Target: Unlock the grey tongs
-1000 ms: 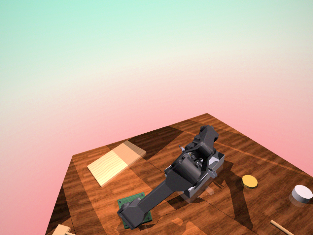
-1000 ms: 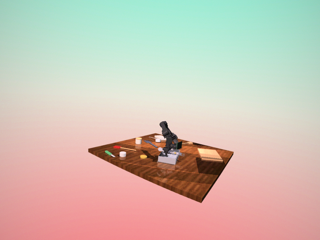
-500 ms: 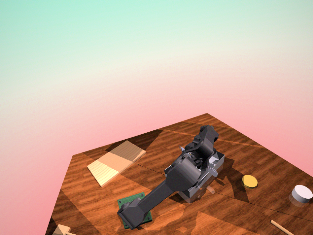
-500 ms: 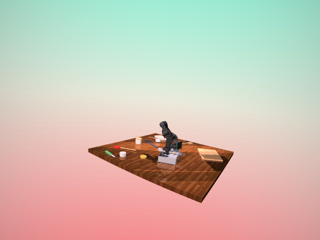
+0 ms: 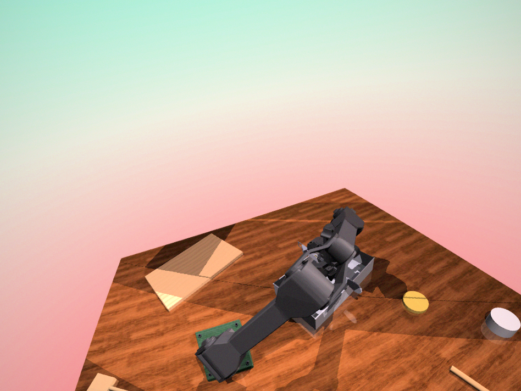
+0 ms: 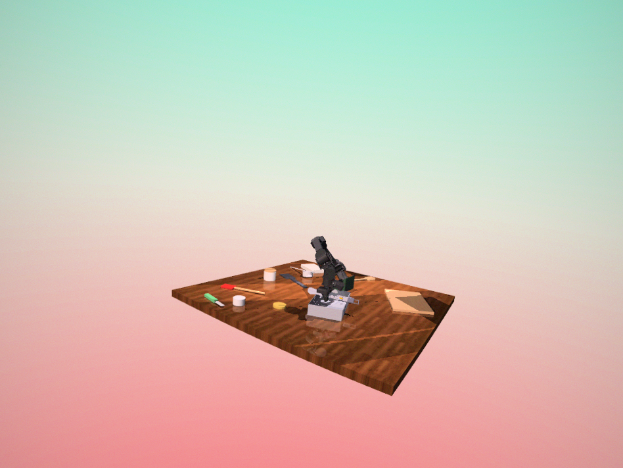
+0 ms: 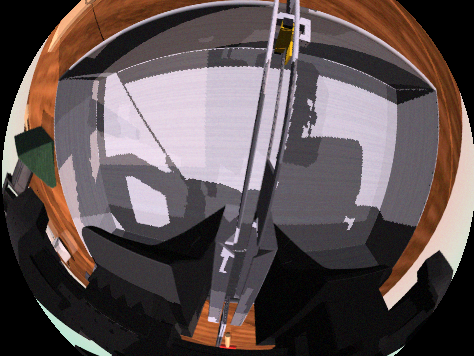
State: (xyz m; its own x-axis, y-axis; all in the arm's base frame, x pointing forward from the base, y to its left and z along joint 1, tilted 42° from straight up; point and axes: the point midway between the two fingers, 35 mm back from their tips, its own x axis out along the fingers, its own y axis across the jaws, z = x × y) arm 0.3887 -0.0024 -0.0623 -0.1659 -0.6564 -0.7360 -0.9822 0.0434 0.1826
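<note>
Right now the grey roasting tin is 10 mm behind my gripper tip and 20 mm to the left of it. The rest, counted from my gripper tip: red spatula: 90 mm ahead, 530 mm to the right, 30 mm below; then yellow lock piece: 10 mm behind, 80 mm to the left, 40 mm above; then wooden board: 400 mm behind, 380 mm to the left, 30 mm below.
</note>
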